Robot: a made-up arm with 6 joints.
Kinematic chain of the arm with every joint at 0, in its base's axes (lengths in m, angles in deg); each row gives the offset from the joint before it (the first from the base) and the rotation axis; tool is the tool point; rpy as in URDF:
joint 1: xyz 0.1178 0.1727 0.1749 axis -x
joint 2: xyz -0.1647 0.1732 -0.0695 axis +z
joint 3: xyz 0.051 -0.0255 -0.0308 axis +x
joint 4: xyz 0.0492 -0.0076 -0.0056 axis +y
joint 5: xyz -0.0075 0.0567 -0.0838 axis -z
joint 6: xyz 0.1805 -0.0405 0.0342 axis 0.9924 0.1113 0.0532
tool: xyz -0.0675 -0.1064 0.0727 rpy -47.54 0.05 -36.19
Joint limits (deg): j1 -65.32..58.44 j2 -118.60..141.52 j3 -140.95..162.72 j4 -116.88..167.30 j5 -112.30..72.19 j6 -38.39..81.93
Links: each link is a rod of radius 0.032 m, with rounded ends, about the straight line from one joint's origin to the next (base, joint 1, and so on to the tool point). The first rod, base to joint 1, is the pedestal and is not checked.
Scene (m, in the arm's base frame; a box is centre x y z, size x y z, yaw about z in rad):
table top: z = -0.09
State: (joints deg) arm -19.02 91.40 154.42 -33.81 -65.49 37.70
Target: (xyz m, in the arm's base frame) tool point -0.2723 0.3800 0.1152
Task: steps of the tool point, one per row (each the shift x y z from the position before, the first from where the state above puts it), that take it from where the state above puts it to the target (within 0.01 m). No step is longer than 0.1 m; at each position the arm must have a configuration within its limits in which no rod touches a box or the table.
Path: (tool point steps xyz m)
1: -0.0930 0.0169 -0.0170
2: -0.0922 -0.0151 -0.0195
3: -0.0798 -0.0451 -0.0202
4: -0.0574 -0.0685 -0.0187
5: -0.0286 -0.0819 -0.0152
6: 0.0027 -0.0835 -0.0109

